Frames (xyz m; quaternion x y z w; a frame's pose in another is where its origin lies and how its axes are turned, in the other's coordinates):
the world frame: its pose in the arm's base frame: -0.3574 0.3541 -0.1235 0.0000 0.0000 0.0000 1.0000
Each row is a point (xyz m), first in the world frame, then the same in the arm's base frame.
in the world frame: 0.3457 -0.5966 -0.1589
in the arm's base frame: -0.0117 -0.2425 -0.2824
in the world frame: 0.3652 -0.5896 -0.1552
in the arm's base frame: 0.0078 -0.2355 -0.2787
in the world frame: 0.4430 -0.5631 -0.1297
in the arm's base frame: 0.0856 -0.2090 -0.2532
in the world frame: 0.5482 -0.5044 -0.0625
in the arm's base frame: 0.1908 -0.1503 -0.1860
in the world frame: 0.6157 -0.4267 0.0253
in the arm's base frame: 0.2583 -0.0726 -0.0982
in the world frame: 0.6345 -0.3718 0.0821
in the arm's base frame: 0.2771 -0.0177 -0.0414
